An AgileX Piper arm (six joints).
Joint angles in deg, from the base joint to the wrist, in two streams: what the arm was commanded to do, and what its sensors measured. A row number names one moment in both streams.
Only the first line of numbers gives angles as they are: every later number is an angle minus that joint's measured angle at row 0.
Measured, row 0:
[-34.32 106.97 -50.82 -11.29 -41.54 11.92]
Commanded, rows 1 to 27:
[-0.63 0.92 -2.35 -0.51 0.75 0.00]
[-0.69 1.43 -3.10 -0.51 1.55 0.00]
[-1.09 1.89 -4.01 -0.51 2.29 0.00]
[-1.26 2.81 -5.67 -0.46 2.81 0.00]
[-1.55 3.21 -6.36 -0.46 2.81 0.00]
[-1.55 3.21 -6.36 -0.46 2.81 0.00]
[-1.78 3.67 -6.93 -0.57 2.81 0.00]
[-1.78 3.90 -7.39 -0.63 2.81 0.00]
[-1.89 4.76 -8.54 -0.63 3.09 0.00]
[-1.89 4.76 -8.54 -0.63 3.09 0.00]
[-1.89 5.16 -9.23 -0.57 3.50 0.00]
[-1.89 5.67 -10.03 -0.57 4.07 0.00]
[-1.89 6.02 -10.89 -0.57 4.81 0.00]
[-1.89 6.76 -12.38 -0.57 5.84 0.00]
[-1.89 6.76 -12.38 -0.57 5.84 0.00]
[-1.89 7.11 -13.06 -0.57 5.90 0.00]
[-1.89 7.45 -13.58 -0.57 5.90 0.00]
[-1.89 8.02 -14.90 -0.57 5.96 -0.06]
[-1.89 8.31 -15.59 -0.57 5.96 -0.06]
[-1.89 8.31 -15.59 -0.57 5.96 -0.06]
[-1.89 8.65 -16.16 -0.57 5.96 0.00]
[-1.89 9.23 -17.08 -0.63 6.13 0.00]
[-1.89 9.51 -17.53 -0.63 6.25 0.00]
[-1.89 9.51 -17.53 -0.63 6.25 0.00]
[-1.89 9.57 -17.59 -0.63 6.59 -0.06]
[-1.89 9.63 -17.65 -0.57 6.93 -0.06]
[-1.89 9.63 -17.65 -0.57 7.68 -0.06]
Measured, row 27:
[-3.67 9.34 -15.81 4.36 10.26 0.05]
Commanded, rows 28 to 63:
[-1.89 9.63 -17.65 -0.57 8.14 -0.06]
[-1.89 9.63 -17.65 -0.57 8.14 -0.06]
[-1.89 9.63 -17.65 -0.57 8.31 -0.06]
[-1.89 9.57 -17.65 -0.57 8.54 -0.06]
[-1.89 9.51 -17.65 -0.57 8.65 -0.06]
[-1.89 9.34 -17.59 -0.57 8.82 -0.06]
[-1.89 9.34 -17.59 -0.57 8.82 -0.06]
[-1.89 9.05 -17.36 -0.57 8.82 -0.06]
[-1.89 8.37 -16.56 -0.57 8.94 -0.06]
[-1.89 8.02 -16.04 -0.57 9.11 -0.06]
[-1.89 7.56 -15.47 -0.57 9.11 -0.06]
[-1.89 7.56 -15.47 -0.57 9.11 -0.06]
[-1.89 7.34 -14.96 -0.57 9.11 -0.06]
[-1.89 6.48 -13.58 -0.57 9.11 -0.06]
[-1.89 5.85 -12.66 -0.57 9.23 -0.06]
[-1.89 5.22 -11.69 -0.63 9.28 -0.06]
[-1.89 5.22 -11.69 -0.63 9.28 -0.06]
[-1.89 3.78 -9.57 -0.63 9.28 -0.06]
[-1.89 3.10 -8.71 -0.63 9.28 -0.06]
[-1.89 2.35 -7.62 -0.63 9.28 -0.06]
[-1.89 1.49 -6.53 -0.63 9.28 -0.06]
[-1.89 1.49 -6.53 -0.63 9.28 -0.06]
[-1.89 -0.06 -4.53 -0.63 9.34 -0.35]
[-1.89 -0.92 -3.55 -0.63 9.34 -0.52]
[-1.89 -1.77 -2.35 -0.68 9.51 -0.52]
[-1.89 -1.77 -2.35 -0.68 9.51 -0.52]
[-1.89 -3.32 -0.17 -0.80 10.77 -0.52]
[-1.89 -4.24 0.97 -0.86 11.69 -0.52]
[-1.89 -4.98 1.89 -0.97 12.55 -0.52]
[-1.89 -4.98 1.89 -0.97 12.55 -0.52]
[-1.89 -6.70 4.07 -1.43 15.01 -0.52]
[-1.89 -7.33 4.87 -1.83 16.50 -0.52]
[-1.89 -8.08 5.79 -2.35 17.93 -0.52]
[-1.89 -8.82 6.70 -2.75 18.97 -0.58]
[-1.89 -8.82 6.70 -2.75 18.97 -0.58]
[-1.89 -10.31 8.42 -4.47 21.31 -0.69]
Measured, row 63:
[-1.83 -7.91 6.47 -2.17 18.05 -0.17]
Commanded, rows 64 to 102:
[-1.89 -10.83 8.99 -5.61 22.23 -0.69]
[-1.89 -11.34 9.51 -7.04 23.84 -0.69]
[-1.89 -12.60 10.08 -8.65 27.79 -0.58]
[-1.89 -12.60 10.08 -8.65 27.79 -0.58]
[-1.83 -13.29 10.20 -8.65 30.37 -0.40]
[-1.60 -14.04 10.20 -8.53 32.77 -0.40]
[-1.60 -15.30 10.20 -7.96 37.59 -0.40]
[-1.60 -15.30 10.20 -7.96 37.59 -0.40]
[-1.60 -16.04 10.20 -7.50 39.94 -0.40]
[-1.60 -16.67 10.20 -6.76 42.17 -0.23]
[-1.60 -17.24 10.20 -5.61 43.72 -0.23]
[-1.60 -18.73 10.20 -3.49 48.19 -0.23]
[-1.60 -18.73 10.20 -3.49 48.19 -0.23]
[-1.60 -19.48 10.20 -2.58 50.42 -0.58]
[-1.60 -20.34 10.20 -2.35 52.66 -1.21]
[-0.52 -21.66 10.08 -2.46 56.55 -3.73]
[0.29 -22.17 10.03 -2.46 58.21 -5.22]
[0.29 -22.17 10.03 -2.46 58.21 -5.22]
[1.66 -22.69 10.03 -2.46 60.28 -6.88]
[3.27 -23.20 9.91 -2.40 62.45 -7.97]
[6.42 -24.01 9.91 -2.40 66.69 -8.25]
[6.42 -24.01 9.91 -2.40 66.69 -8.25]
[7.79 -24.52 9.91 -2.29 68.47 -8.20]
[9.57 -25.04 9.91 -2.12 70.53 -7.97]
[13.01 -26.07 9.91 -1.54 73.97 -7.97]
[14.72 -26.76 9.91 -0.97 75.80 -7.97]
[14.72 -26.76 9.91 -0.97 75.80 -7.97]
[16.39 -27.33 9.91 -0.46 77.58 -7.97]
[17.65 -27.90 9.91 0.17 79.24 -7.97]
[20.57 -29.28 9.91 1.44 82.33 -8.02]
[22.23 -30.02 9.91 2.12 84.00 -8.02]
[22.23 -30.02 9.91 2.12 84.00 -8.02]
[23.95 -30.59 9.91 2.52 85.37 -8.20]
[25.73 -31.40 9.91 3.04 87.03 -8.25]
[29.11 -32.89 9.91 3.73 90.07 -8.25]
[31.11 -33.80 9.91 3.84 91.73 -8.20]
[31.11 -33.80 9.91 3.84 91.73 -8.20]
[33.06 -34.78 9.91 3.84 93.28 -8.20]
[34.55 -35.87 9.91 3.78 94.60 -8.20]
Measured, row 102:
[32.31 -34.20 10.03 3.38 91.79 -7.79]
